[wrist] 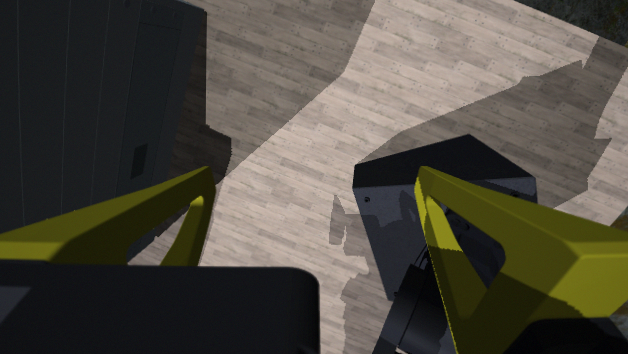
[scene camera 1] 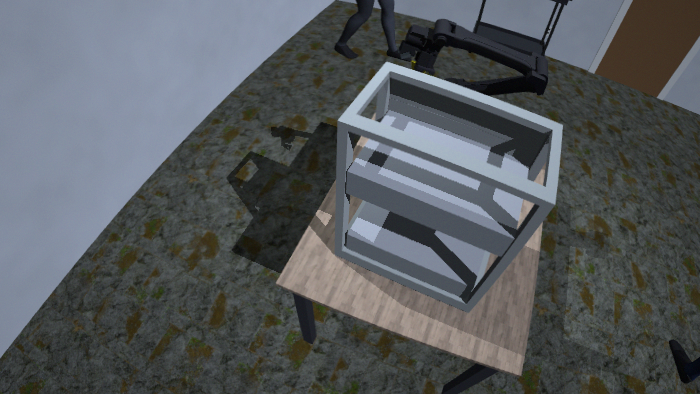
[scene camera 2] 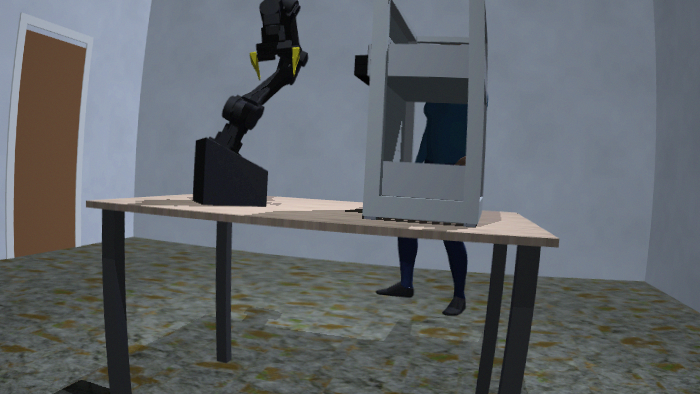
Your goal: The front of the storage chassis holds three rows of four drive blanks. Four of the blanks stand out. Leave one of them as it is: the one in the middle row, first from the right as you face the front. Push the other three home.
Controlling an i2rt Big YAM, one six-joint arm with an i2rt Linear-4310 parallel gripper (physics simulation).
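Pixels of known places: gripper, fingertip midpoint: [wrist: 315, 177] [scene camera 2: 276, 77]; arm's base, origin of the base link: [scene camera 2: 223, 151].
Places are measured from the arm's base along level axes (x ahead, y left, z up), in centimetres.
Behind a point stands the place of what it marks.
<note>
The storage chassis sits in a pale grey open frame [scene camera 1: 445, 156] @(x 78.0, y 5.0, z 45.2 cm) [scene camera 2: 377, 125] @(x 50.4, y -17.7, z 7.5 cm); scene camera 1 looks at it from behind, so its front is hidden there. In scene camera 2, a black block [scene camera 2: 361, 69] @(x 44.9, y -13.9, z 22.7 cm) sticks out from the frame's arm-facing side, high up; I cannot tell which blank it is. In the wrist view a dark panel [wrist: 90, 100] @(x 48.8, y -4.3, z 4.5 cm) with thin lines fills the upper left; the single blanks cannot be made out. My gripper [scene camera 1: 419, 69] [scene camera 2: 276, 76] @(x 20.6, y -12.0, z 20.8 cm) [wrist: 315, 177] @(x 20.6, y -12.0, z 20.8 cm) is open and empty, points down above the table and stands apart from the frame, on its front side.
The wooden table [scene camera 1: 400, 310] @(x 88.0, y 7.8, z -16.2 cm) [scene camera 2: 300, 215] @(x 32.6, y -21.0, z -16.2 cm) [wrist: 280, 200] @(x 26.8, y 11.3, z -16.2 cm) carries the frame and my arm's black base [scene camera 2: 230, 175] @(x 6.6, y -8.0, z -7.4 cm) [wrist: 445, 160] @(x 5.1, y -9.2, z -7.1 cm). Beyond the table are a person's legs [scene camera 2: 407, 265], another pair of dark legs [scene camera 1: 357, 25] and a dark cart [scene camera 1: 510, 39].
</note>
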